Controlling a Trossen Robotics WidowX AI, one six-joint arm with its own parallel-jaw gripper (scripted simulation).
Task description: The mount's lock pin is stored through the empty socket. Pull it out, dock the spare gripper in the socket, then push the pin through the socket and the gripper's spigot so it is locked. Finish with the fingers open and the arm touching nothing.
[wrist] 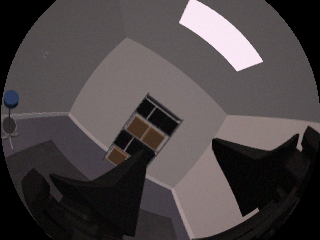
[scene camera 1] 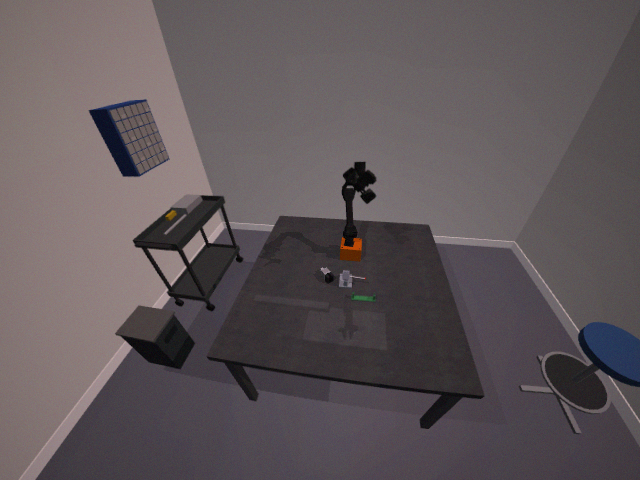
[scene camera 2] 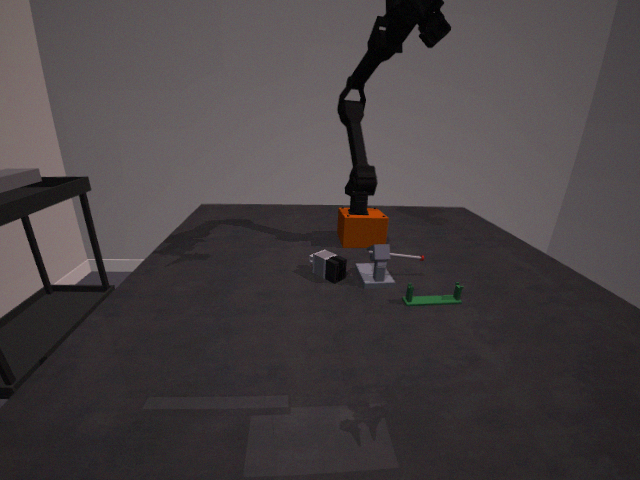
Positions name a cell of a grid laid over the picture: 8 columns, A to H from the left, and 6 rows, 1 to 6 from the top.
Labels:
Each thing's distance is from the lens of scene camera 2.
green cradle (scene camera 2: F4): 74 cm
grey mount (scene camera 2: E4): 81 cm

